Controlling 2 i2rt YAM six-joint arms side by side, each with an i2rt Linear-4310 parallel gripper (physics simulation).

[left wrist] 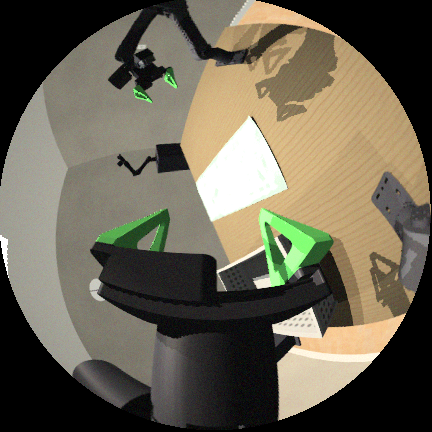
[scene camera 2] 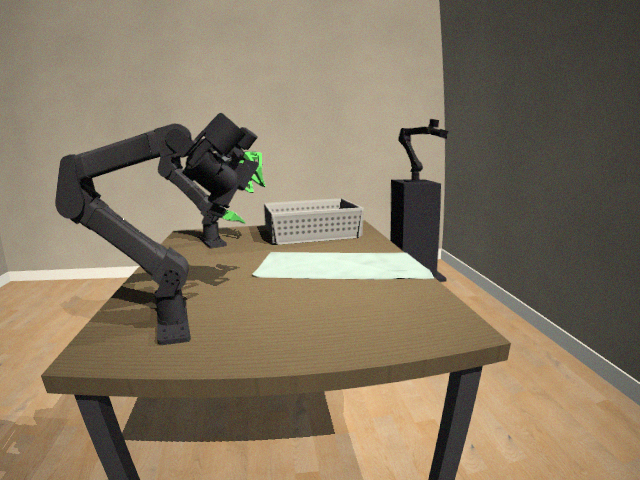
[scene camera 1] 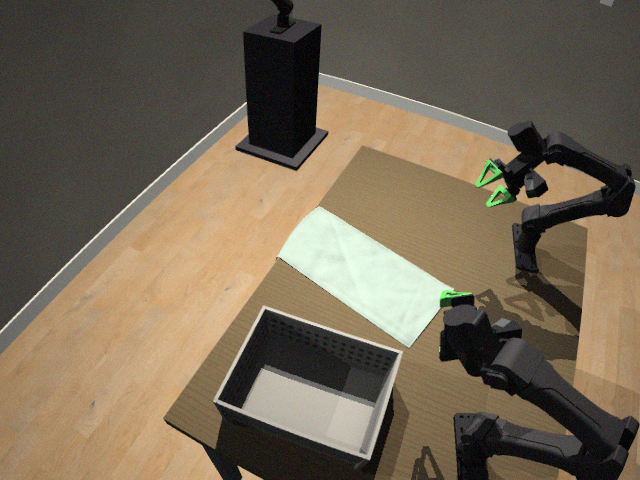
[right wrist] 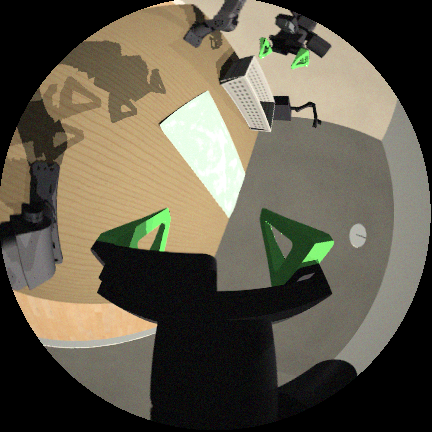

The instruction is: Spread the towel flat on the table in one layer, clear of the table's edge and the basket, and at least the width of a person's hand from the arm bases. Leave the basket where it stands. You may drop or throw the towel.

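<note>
The pale mint towel (scene camera 1: pixel 361 268) (scene camera 2: pixel 341 265) (left wrist: pixel 242 175) (right wrist: pixel 205 145) lies spread on the table (scene camera 1: pixel 392 206) (scene camera 2: pixel 310 325), smooth with faint creases. Its short side farthest from the arms reaches the table's edge and bulges slightly past it. It lies apart from the basket (scene camera 1: pixel 294 430) (scene camera 2: pixel 317 225) (right wrist: pixel 243 95), which stands upright and empty. My left gripper (scene camera 1: pixel 440 323) (left wrist: pixel 214 213) is open and empty, raised near the towel's arm-side end. My right gripper (scene camera 1: pixel 482 196) (right wrist: pixel 214 212) is open and empty, high and apart from the towel.
The left arm base (scene camera 1: pixel 465 439) and right arm base (scene camera 1: pixel 524 253) (scene camera 2: pixel 173 328) stand along the table side opposite the towel's overhanging end. A dark pedestal (scene camera 1: pixel 281 93) (scene camera 2: pixel 416 217) with a small arm stands on the floor beyond the table.
</note>
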